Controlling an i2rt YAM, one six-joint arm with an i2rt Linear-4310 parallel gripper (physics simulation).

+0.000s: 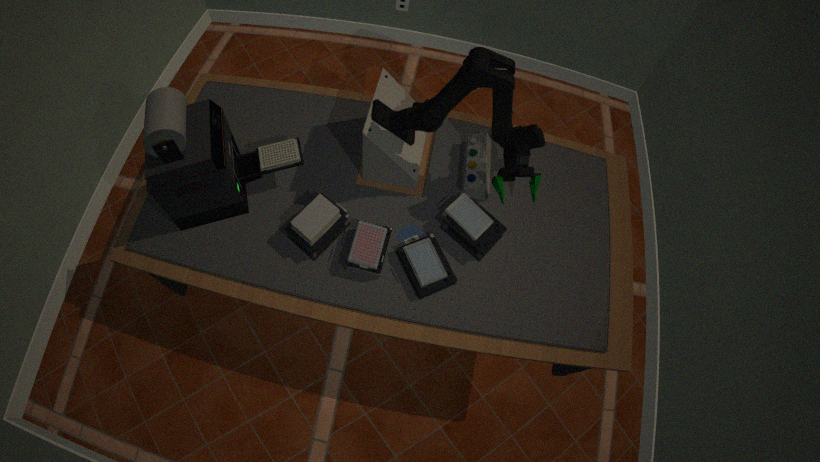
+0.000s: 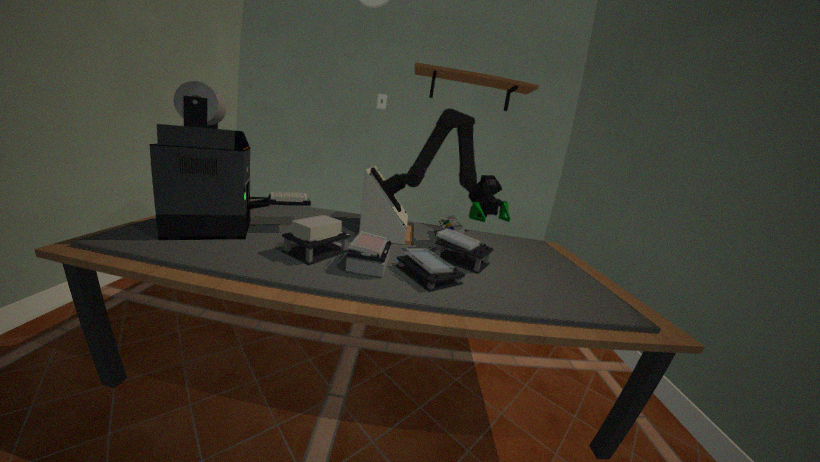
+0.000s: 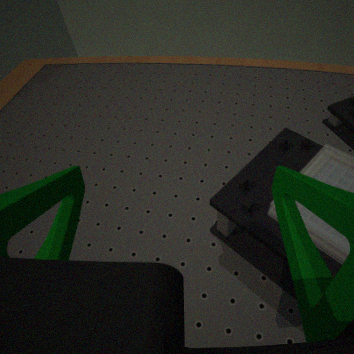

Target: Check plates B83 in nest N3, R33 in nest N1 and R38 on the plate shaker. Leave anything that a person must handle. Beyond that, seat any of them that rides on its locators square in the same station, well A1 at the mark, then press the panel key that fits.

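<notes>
My gripper (image 1: 518, 200) (image 2: 493, 219) (image 3: 177, 176) is open and empty, above the table's right part, right of the panel. A pale plate (image 1: 469, 216) (image 2: 457, 239) (image 3: 332, 172) lies on the right raised dark stand. Another pale plate (image 1: 425, 261) (image 2: 429, 260) lies on a lower dark stand. A pink-welled plate (image 1: 368, 245) (image 2: 370, 243) lies on a light block. A plain whitish plate or lidded block (image 1: 316, 218) (image 2: 317, 227) lies on the left raised stand. The panel (image 1: 485, 166) has green, yellow and blue keys. Labels and well marks are too small to read.
A black machine (image 1: 195, 189) (image 2: 200, 189) with a grey roll stands at the left; its arm holds a whitish plate (image 1: 279, 153) (image 2: 289, 198). The arm's slanted white mount (image 1: 381, 160) (image 2: 378, 212) stands at the back middle. A blue patch (image 1: 409, 231) lies near the middle stands.
</notes>
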